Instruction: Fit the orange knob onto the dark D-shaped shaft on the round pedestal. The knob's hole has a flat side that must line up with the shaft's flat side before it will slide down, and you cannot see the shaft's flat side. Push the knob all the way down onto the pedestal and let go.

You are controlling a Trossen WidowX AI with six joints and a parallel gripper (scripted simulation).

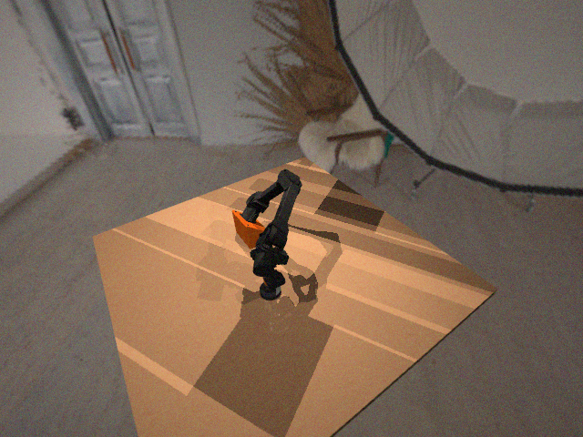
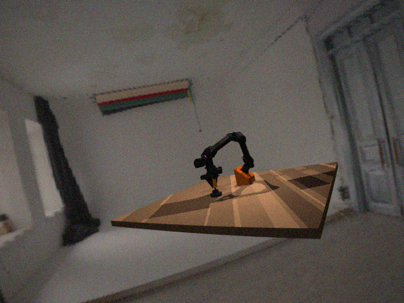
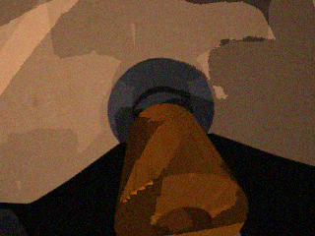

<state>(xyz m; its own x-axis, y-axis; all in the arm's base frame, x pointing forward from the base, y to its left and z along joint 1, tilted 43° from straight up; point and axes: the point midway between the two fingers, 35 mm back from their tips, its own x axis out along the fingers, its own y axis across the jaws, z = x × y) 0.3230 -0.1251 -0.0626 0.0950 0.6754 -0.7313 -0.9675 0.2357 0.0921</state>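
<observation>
Right now my gripper tip is 2 cm below the orange knob. The rest, counted from my gripper tip: pedestal: 4 cm below.
</observation>
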